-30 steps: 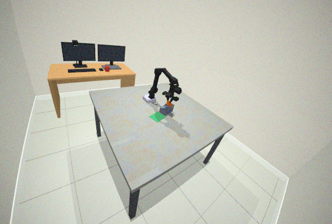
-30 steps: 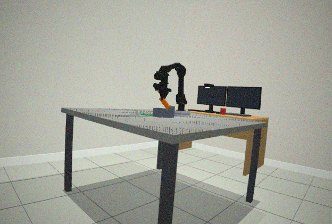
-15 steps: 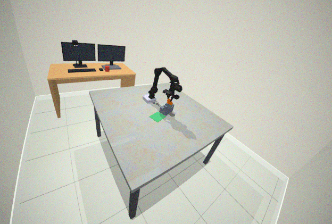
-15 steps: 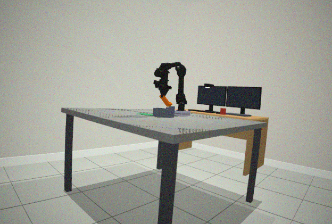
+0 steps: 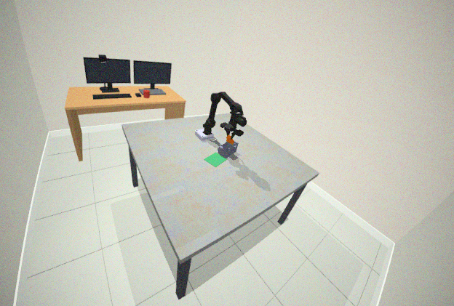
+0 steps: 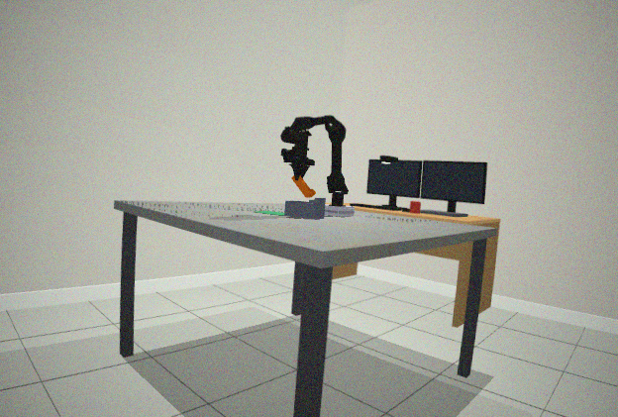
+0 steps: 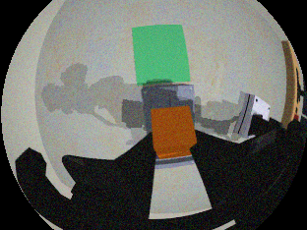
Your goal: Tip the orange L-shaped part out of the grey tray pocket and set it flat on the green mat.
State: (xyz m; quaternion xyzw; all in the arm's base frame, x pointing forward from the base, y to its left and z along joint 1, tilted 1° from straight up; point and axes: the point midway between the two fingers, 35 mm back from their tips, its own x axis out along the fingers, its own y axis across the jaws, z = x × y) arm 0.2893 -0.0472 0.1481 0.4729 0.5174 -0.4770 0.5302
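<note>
My gripper tip is now 12 cm to the left of the green mat and 17 cm above it. The rest, counted from my gripper tip: orange L-shaped part: 2 cm behind, 3 cm to the left, 3 cm below.
</note>
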